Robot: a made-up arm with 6 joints. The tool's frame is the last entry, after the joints. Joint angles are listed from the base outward.
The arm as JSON. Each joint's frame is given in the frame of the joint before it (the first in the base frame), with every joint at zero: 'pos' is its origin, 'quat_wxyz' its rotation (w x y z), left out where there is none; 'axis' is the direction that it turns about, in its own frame. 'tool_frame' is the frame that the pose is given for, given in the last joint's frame.
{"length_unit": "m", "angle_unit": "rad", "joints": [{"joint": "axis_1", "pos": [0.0, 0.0, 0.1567], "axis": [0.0, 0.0, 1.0]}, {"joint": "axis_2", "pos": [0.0, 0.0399, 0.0], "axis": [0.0, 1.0, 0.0]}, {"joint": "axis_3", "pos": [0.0, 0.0, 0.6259], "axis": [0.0, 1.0, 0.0]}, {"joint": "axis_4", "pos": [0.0, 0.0, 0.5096], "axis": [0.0, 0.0, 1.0]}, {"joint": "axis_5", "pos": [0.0, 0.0, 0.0], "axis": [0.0, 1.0, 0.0]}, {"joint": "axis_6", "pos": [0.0, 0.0, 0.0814], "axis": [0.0, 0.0, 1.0]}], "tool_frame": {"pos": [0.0, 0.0, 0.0]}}
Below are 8 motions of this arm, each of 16 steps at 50 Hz.
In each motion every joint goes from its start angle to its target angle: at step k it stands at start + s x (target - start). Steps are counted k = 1, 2, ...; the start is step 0. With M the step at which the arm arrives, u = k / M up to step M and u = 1 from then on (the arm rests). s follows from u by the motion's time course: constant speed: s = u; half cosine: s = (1 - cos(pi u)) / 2; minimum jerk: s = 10 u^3 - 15 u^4 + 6 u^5.
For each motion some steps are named. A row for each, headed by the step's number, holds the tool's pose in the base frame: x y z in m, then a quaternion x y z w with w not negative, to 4 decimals.
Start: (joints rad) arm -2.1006 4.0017 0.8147 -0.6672 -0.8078 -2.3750
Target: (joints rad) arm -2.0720 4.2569 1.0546 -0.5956 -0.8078 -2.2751
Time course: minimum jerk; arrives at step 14
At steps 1, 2, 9, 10, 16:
1: 0.5925 0.8609 -0.2375 -0.2218 0.8347 0.1208 0.4894
2: 0.5929 0.8629 -0.2295 -0.2192 0.8333 0.1249 0.4918
9: 0.5844 0.8975 0.0637 -0.1282 0.7664 0.2781 0.5646
10: 0.5797 0.8962 0.1038 -0.1161 0.7545 0.2996 0.5723
16: 0.5717 0.8918 0.1602 -0.0992 0.7365 0.3300 0.5821

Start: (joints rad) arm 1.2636 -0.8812 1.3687 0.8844 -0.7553 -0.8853
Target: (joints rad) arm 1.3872 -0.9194 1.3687 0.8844 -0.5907 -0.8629
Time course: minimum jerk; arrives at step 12
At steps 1, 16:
1: -0.0717 -0.2372 1.0741 0.2244 0.1616 0.5106 0.8142
16: -0.0546 -0.2674 1.0686 0.1493 0.1643 0.5923 0.7745

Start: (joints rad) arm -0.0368 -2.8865 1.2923 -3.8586 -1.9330 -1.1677
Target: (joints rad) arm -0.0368 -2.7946 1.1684 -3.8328 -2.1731 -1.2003
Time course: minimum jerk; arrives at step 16
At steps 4, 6, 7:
4: -0.6438 0.0142 -0.4033 0.3254 -0.1984 0.7995 0.4643
6: -0.6504 0.0156 -0.4040 0.3379 -0.1853 0.8005 0.4590
7: -0.6546 0.0165 -0.4043 0.3457 -0.1770 0.8010 0.4557

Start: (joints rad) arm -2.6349 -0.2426 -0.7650 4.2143 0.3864 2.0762
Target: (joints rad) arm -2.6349 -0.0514 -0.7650 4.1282 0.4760 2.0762
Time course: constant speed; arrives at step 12
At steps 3, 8, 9, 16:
3: 0.5382 0.2852 1.0928 -0.4830 -0.2905 -0.7774 0.2793
8: 0.4710 0.2499 1.1356 -0.4542 -0.3067 -0.7929 0.2664
9: 0.4573 0.2427 1.1434 -0.4485 -0.3097 -0.7959 0.2636
16: 0.4155 0.2206 1.1653 -0.4315 -0.3186 -0.8046 0.2547

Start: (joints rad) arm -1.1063 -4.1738 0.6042 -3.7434 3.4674 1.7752
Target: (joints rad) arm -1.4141 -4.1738 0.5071 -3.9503 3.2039 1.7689
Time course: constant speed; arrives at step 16
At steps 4, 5, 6, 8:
4: 0.2937 -0.6477 -0.5592 -0.0002 -0.3316 -0.7563 0.5639
5: 0.2830 -0.6561 -0.5573 -0.0080 -0.3266 -0.7600 0.5619
6: 0.2720 -0.6643 -0.5554 -0.0159 -0.3215 -0.7636 0.5597
8: 0.2495 -0.6801 -0.5517 -0.0317 -0.3110 -0.7708 0.5551

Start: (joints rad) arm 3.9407 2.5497 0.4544 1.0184 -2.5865 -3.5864
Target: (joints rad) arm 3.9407 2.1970 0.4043 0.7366 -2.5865 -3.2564
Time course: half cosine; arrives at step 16
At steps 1, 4, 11, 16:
1: -0.3012 -0.3145 -0.7944 -0.0307 -0.2425 -0.2978 0.9228
4: -0.3352 -0.3507 -0.7713 -0.0538 -0.2271 -0.2541 0.9386
11: -0.4786 -0.5050 -0.6321 -0.1424 -0.1311 -0.0484 0.9799
16: -0.5227 -0.5531 -0.5715 -0.1652 -0.0889 0.0235 0.9820

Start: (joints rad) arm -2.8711 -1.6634 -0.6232 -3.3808 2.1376 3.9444
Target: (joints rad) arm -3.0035 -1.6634 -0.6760 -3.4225 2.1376 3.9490
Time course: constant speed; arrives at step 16
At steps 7, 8, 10, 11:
7: 0.9142 0.1386 -0.2640 0.7567 -0.2193 -0.4639 0.4051
8: 0.9142 0.1306 -0.2650 0.7548 -0.2219 -0.4659 0.4049
10: 0.9140 0.1147 -0.2669 0.7509 -0.2271 -0.4700 0.4046
11: 0.9138 0.1068 -0.2678 0.7489 -0.2296 -0.4721 0.4044

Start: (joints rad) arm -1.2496 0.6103 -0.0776 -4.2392 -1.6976 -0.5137
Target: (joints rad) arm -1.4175 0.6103 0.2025 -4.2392 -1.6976 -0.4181
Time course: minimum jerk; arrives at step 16
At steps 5, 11, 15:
5: 0.1600 -0.6456 1.0661 0.6113 -0.5510 -0.1190 0.5555
11: 0.1018 -0.7237 1.0053 0.6070 -0.5774 -0.1933 0.5107
15: 0.0827 -0.7425 0.9864 0.6049 -0.5845 -0.2133 0.4969

